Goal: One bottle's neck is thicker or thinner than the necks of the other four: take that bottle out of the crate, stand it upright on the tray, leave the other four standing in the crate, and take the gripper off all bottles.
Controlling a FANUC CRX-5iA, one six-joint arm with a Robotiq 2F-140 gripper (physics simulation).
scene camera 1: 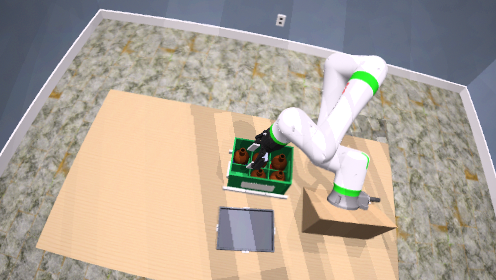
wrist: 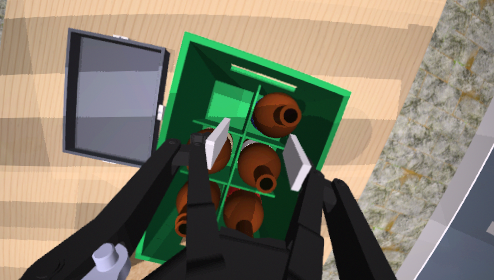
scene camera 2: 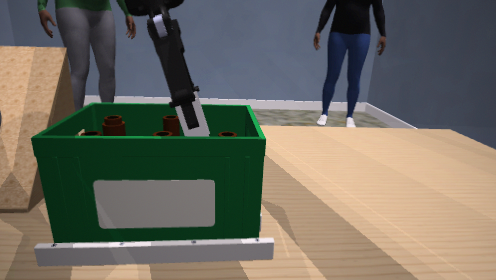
Labels:
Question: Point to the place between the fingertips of the gripper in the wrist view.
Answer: At 257,136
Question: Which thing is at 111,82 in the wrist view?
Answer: A grey tray.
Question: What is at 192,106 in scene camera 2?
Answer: The gripper.

